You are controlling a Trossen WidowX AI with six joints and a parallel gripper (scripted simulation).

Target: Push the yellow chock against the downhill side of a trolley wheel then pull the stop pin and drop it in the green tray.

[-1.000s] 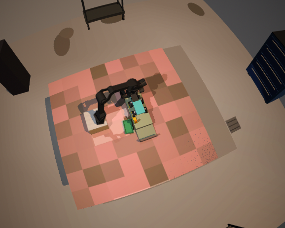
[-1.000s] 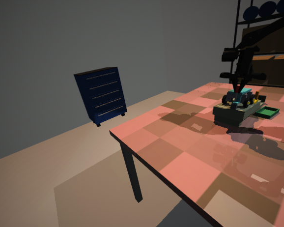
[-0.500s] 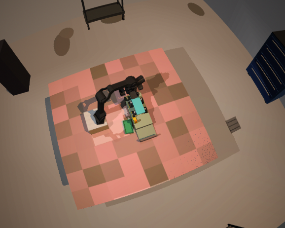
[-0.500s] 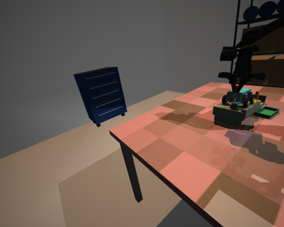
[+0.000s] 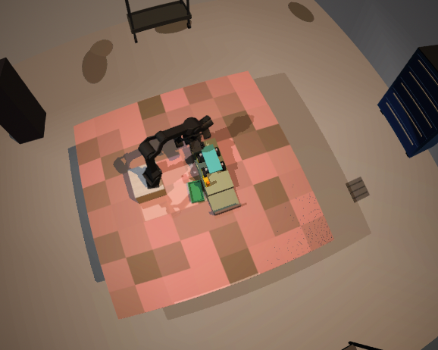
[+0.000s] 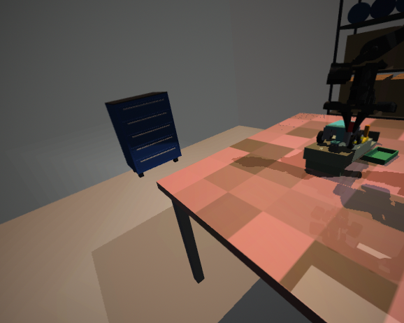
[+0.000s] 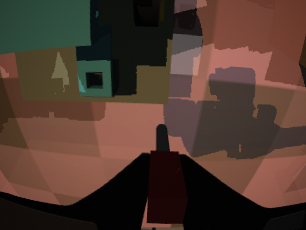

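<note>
Now: gripper tip 2 cm past the green tray, 23 cm to the left of it and 18 cm above it. Also, from my gripper tip: red-headed stop pin (right at my gripper tip); teal trolley (9 cm ahead, 11 cm to the right, 6 cm below); olive ramp (9 cm ahead, 12 cm to the right, 12 cm below).
</note>
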